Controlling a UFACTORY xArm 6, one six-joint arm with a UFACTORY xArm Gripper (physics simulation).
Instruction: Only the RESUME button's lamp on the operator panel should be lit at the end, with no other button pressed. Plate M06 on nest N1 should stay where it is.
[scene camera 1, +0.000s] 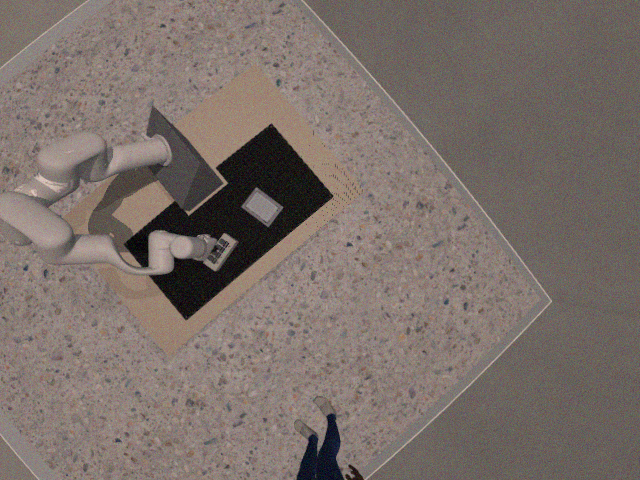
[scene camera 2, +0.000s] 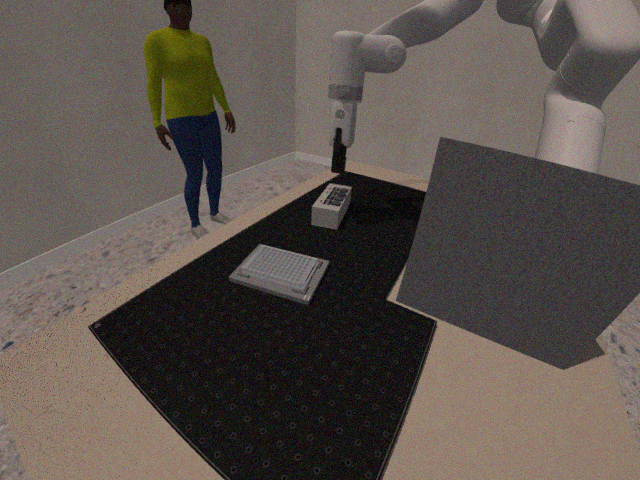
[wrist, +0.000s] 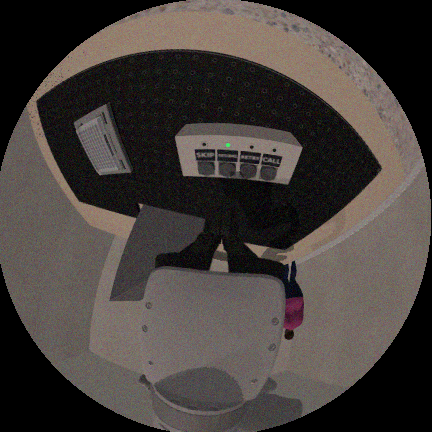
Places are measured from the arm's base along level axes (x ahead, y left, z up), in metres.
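Pixels of known places: gripper, fingertip midpoint: (scene camera 1: 214, 248) (scene camera 2: 337, 172) (wrist: 223, 203); arm's base, link origin: (scene camera 1: 162, 150) (scene camera 2: 553, 216).
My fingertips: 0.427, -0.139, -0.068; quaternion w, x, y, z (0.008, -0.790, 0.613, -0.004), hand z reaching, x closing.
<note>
For each thing: its top centre in the pictures, then the offset to it from my fingertips, as dx, dy, dz. Level surfaces: height alone.
- operator panel, top centre: (wrist: 238, 160) (scene camera 2: 333, 194) (scene camera 1: 219, 252) +0.012, -0.013, -0.069
- green lamp, top centre: (wrist: 227, 144) +0.030, +0.006, -0.072
- RESUME button, top centre: (wrist: 226, 169) -0.008, -0.001, -0.069
- Plate M06, top centre: (scene camera 2: 280, 262) (wrist: 95, 149) (scene camera 1: 261, 206) -0.009, +0.270, -0.099
- nest N1, top centre: (scene camera 2: 280, 266) (wrist: 97, 147) (scene camera 1: 262, 206) -0.009, +0.270, -0.107
- black perforated mat, surface height: dz -0.125
- tan table, surface height: dz -0.138
The operator panel (scene camera 1: 221, 252) (scene camera 2: 327, 214) (wrist: 240, 132) is a light box with a row of SKIP, RESUME, RETRY and CALL buttons. In the wrist view the green lamp (wrist: 228, 145) above the RESUME button (wrist: 227, 170) is lit. The lamps above SKIP, RETRY and CALL are dark. Plate M06 (scene camera 1: 262, 206) (scene camera 2: 279, 266) (wrist: 96, 142) lies flat on nest N1 (scene camera 2: 308, 296) (wrist: 119, 145). My gripper (scene camera 2: 338, 171) (wrist: 223, 203) is shut and empty, in the air above the panel and apart from it. Its fingertips blend into the dark mat in the wrist view.
A grey upright screen (scene camera 1: 188, 170) (scene camera 2: 516, 242) (wrist: 155, 245) stands beside a black perforated mat (scene camera 1: 279, 165) (scene camera 2: 289, 392) (wrist: 165, 75) on the tan table (scene camera 2: 506, 413). A person in a yellow top (scene camera 2: 186, 72) stands beyond the table. A person in a pink top (wrist: 293, 312) shows in the wrist view.
</note>
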